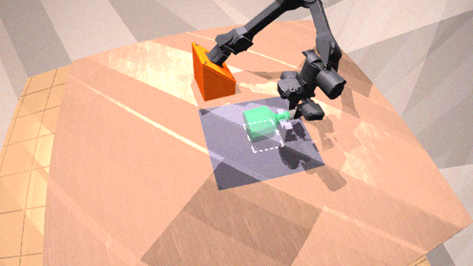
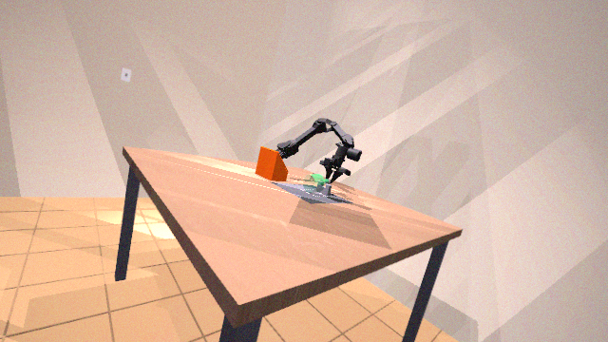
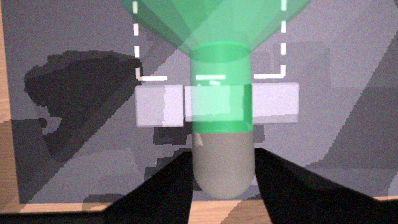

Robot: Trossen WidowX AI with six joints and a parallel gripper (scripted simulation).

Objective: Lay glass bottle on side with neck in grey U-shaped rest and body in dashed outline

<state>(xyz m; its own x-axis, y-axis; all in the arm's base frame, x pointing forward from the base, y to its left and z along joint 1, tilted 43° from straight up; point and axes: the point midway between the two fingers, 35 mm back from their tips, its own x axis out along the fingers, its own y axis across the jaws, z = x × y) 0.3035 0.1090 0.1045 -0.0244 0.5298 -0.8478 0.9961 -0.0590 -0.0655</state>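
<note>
Right now my gripper tip is 1 cm past the green glass bottle and 5 cm to the left of it. The rest, counted from my gripper tip: grey-blue mat (1 cm behind, 10 cm to the right, 6 cm below).
</note>
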